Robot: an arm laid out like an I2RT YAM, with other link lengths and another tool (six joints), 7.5 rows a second.
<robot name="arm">
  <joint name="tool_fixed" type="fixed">
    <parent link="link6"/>
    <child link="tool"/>
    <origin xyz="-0.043 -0.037 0.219" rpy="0.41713 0 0.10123"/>
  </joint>
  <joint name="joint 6" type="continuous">
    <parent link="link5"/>
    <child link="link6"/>
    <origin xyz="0 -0.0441 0.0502" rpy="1.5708 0 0"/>
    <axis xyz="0 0 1"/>
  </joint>
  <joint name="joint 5" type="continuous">
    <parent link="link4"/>
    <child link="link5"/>
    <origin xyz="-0.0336 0.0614 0.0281" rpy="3.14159 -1.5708 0"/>
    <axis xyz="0 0 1"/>
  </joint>
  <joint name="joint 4" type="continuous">
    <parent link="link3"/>
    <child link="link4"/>
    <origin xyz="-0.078 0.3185 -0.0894"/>
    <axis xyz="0 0 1"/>
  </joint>
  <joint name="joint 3" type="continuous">
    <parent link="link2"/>
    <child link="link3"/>
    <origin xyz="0.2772 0 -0.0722" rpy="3.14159 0 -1.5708"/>
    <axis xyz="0 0 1"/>
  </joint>
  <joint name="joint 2" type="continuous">
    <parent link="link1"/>
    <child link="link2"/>
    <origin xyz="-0.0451 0.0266 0.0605" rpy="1.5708 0 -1.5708"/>
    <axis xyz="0 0 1"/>
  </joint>
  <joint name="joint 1" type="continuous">
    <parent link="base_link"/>
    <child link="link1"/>
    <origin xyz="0 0 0.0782" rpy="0 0 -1.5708"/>
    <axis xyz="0 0 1"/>
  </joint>
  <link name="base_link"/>
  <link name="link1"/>
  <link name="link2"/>
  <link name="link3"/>
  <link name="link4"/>
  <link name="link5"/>
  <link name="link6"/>
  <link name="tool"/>
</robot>
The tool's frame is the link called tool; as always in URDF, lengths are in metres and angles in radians. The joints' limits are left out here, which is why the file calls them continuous.
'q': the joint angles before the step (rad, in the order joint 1, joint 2, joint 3, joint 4, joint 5, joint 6). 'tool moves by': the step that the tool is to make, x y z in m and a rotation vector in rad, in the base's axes. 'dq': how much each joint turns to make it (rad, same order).
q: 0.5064, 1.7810, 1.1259, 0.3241, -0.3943, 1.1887
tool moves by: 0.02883, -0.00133, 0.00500, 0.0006, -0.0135, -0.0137
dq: -0.0250, 0.0714, 0.0939, -0.0142, -0.0088, -0.0100
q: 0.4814, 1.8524, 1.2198, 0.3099, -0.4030, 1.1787
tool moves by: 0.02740, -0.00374, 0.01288, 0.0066, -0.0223, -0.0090
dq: -0.0283, 0.0580, 0.0954, -0.0188, -0.0171, -0.0108
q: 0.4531, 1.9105, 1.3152, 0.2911, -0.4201, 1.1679
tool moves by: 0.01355, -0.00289, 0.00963, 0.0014, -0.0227, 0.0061
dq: -0.0202, 0.0286, 0.0518, -0.0093, -0.0226, -0.0174
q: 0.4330, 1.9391, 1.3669, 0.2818, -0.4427, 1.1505
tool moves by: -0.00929, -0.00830, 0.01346, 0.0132, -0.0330, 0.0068
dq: -0.0111, -0.0483, -0.0532, 0.0373, -0.0168, -0.0072
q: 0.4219, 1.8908, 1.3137, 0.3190, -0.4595, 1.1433
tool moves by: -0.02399, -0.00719, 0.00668, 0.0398, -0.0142, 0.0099
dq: 0.0015, -0.0776, -0.1171, 0.0827, -0.0153, 0.0310
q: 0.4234, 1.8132, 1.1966, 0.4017, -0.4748, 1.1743
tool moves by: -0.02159, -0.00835, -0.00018, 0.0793, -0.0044, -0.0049
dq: 0.0073, -0.0533, -0.1332, 0.1536, -0.0005, 0.0803
